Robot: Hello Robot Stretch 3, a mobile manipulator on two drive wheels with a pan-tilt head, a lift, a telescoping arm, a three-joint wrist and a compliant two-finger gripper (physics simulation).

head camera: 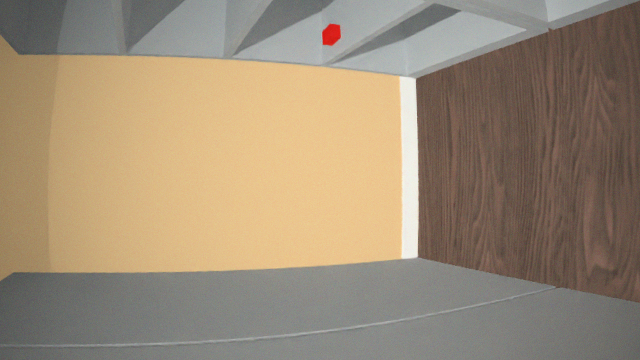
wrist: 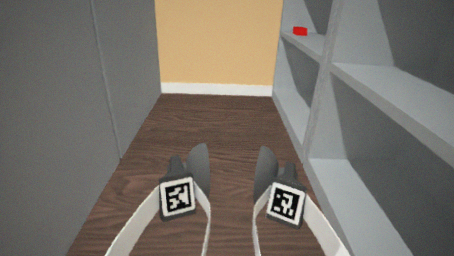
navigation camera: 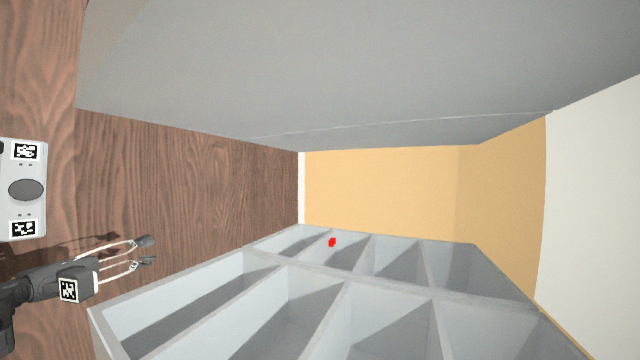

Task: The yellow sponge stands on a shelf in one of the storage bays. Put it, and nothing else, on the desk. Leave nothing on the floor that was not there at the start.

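Where they show: gripper, between the fingertips: [wrist: 232, 164] [navigation camera: 154, 247]; robot's base, origin of its link: [navigation camera: 26, 188].
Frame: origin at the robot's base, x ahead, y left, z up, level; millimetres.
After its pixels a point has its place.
The yellow sponge and the desk do not show in these views. My gripper [navigation camera: 146, 251] @(x 235, y -147, z 631 mm) [wrist: 232, 164] @(x 235, y -147, z 631 mm) is open, with a gap between its two fingertips. In the wrist view it points along the aisle, with wood floor behind the fingers. In the navigation camera view it is beside the near end of the grey shelf unit [head camera: 537, 25] [navigation camera: 320, 270] @(x 1060, y -522, z 773 mm) [wrist: 318, 100] @(x 1060, y -523, z 361 mm), which has several compartments.
A red block [head camera: 331, 34] @(x 1766, y -574, z 575 mm) [navigation camera: 332, 242] @(x 1770, y -577, z 577 mm) [wrist: 300, 31] @(x 1766, y -580, z 559 mm) sits on a shelf in the far column of the unit. A tall grey panel [head camera: 250, 305] [navigation camera: 300, 65] @(x 408, y 363, z 999 mm) [wrist: 50, 100] @(x 692, y 376, z 470 mm) stands across the aisle. A yellow wall [head camera: 225, 160] @(x 2000, y -41, z 960 mm) [navigation camera: 380, 185] @(x 1997, y 35, z 1020 mm) [wrist: 218, 40] @(x 1999, y -31, z 435 mm) closes the aisle's far end.
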